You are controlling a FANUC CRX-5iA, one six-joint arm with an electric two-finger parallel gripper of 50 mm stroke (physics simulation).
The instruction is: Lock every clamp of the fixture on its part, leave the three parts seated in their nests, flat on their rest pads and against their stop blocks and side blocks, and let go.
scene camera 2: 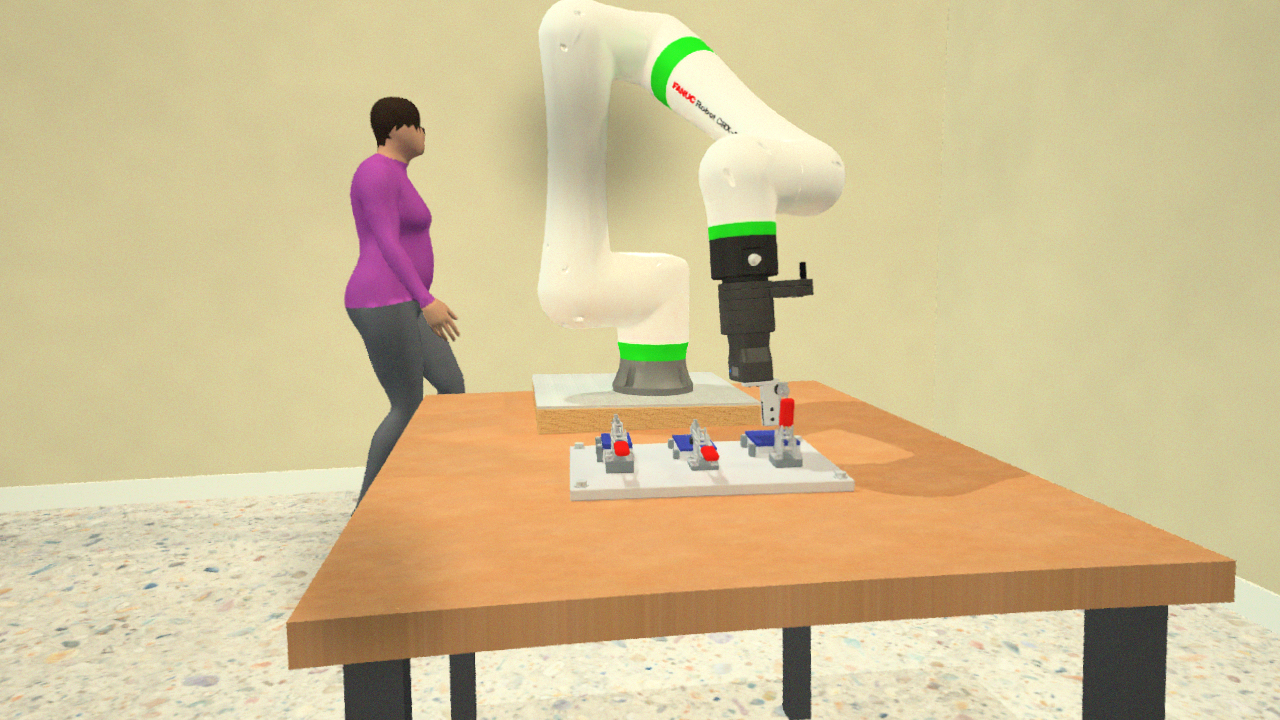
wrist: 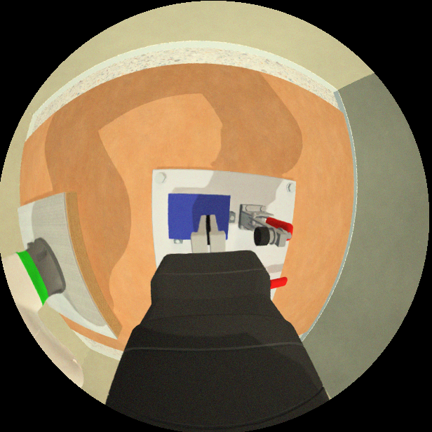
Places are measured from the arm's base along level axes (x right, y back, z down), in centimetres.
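Where they show: gripper, between the fingertips: (scene camera 2: 771, 425); arm's base, origin of its link: (scene camera 2: 652, 389).
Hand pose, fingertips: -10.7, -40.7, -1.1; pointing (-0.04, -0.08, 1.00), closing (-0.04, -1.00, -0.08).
Each offset is from my fingertips to the top centre of the thing, as dx, dy, dz. "*": to the spot under its first point. Level surfaces: height alone.
The white fixture plate @[+10.8, -3.1, +3.9] (scene camera 2: 716, 490) (wrist: 160, 210) carries three blue parts. The right part @[-0.4, +1.1, +1.8] (scene camera 2: 760, 437) (wrist: 182, 215) lies in its nest; its clamp @[* -1.2, -2.9, +3.3] (scene camera 2: 785, 452) (wrist: 250, 216) is open, with its arm raised, black tip (wrist: 261, 236) up and red handle @[+0.0, -7.3, -4.7] (scene camera 2: 786, 411) (wrist: 280, 225) upright. The middle clamp @[* +11.5, -6.2, -0.1] (scene camera 2: 698, 437) and left clamp @[* +21.6, +0.7, +0.2] (scene camera 2: 616, 431) have their arms down over the middle part @[+10.5, +2.2, +2.3] (scene camera 2: 682, 443) and left part @[+21.6, +1.7, +1.3] (scene camera 2: 607, 440), red handles low. My gripper (scene camera 2: 769, 422) (wrist: 208, 223) is shut and empty, above the right part beside the open clamp. Exact contact with the rest pads is too small to tell.
The robot's base stands on a pedestal board (scene camera 2: 644, 418) (wrist: 72, 260) behind the fixture. Another red handle (wrist: 278, 283) shows beside my gripper body in the wrist view. A person (scene camera 2: 389, 232) stands behind the wooden table @[dz +5.4] (scene camera 2: 716, 546) on the left.
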